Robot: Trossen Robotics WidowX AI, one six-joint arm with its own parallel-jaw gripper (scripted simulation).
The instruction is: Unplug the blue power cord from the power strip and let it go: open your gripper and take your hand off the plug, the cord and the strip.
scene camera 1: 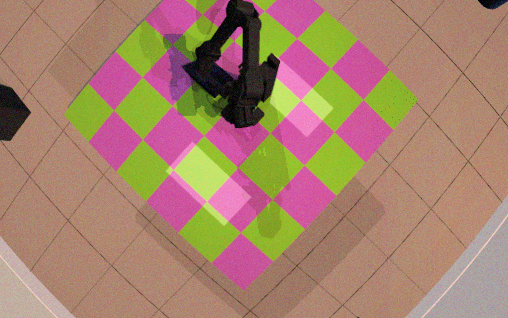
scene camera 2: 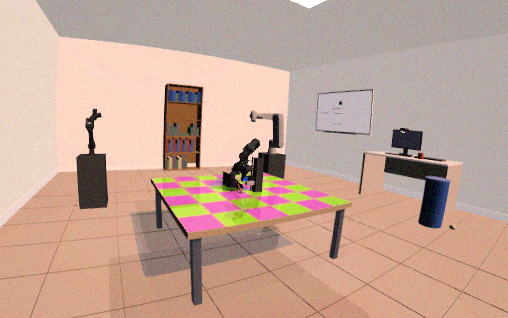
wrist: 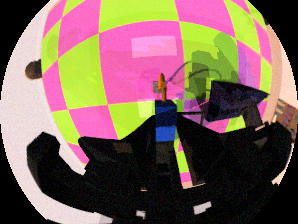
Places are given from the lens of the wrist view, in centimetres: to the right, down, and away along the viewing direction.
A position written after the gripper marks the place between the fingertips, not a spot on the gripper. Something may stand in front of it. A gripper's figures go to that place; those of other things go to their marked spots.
gripper [wrist: 165,118]: 2, 1, 10
blue plug [wrist: 166,113]: 2, 0, 9
